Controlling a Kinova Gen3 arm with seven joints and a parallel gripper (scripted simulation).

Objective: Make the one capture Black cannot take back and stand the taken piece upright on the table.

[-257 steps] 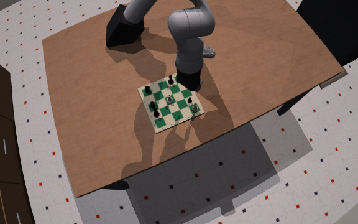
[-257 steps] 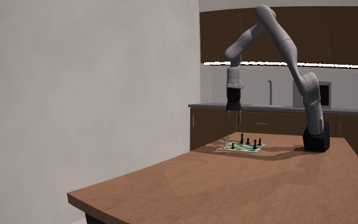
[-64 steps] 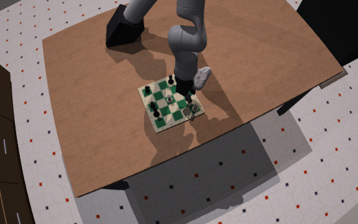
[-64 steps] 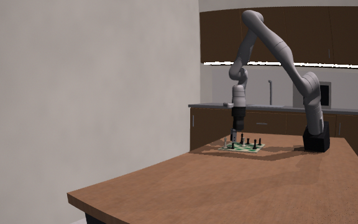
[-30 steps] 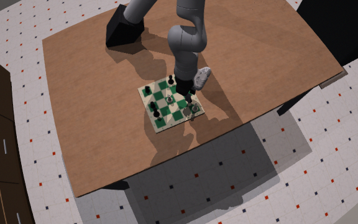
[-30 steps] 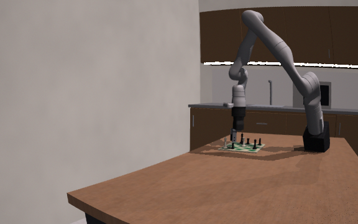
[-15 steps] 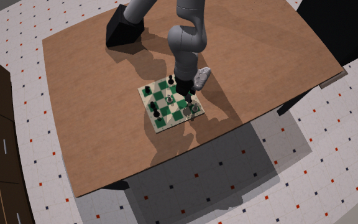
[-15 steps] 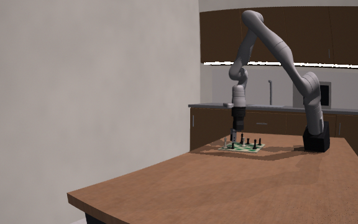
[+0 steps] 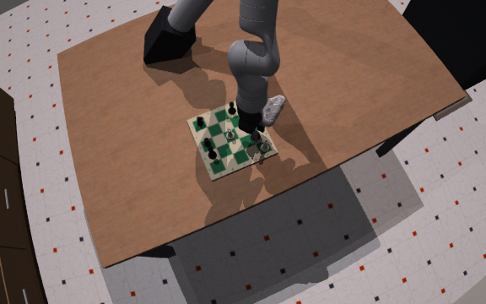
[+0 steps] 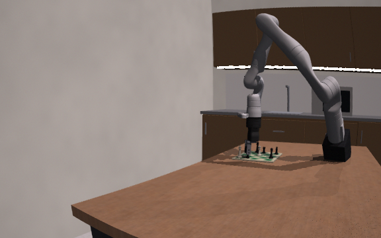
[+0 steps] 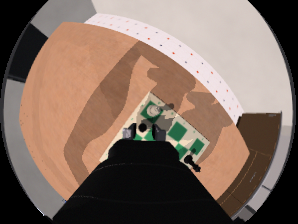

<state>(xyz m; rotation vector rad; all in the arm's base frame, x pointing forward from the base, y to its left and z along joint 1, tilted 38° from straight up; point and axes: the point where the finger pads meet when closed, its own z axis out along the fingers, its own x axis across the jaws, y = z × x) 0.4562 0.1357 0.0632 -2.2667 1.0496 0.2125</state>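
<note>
My hand is 8 cm to the left of the cream chessboard, 4 cm above it and 3 cm past it.
</note>
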